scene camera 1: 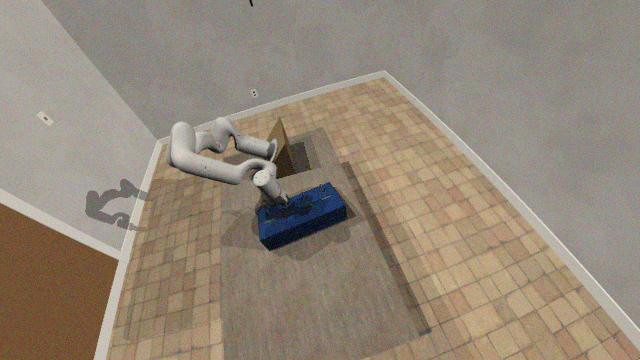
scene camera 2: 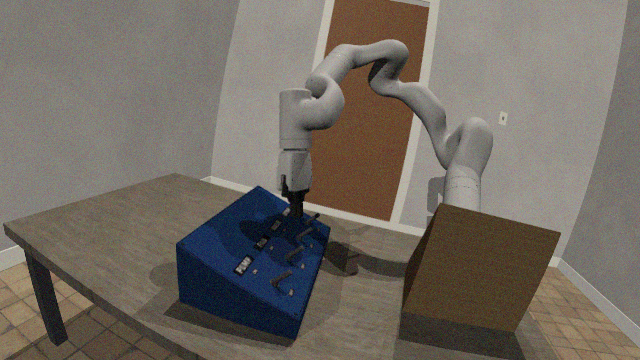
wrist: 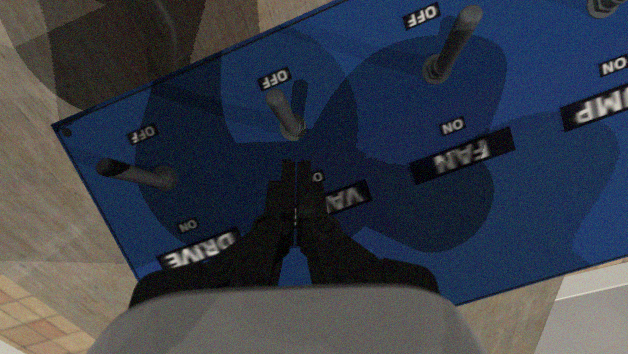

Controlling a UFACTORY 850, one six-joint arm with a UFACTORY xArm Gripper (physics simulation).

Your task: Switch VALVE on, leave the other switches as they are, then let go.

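A blue switch panel [scene camera 1: 305, 225] [scene camera 2: 215, 280] [wrist: 530, 225] has a row of grey levers. The VALVE lever [scene camera 2: 305, 233] [wrist: 284, 115] leans toward its OFF label [wrist: 274, 79] in the wrist view. The VALVE label [wrist: 348, 196] is partly hidden by my fingers. My gripper [scene camera 2: 296, 215] [wrist: 295, 178] is shut and empty. Its fingertips are over the panel on the ON side of the VALVE lever, with a visible gap to the lever in the wrist view. Their exact height above the panel is hard to tell. In scene camera 1 the fingertips are hard to make out.
The DRIVE lever [scene camera 2: 314, 218] [wrist: 135, 174] and the FAN lever [scene camera 2: 295, 252] [wrist: 452, 45] flank the VALVE lever. The PUMP lever [scene camera 2: 281, 278] is at the near end in scene camera 2. A brown box [scene camera 1: 279, 142] [scene camera 2: 480, 270] stands on the table [scene camera 1: 300, 300] [scene camera 2: 125, 215] near the arm's base.
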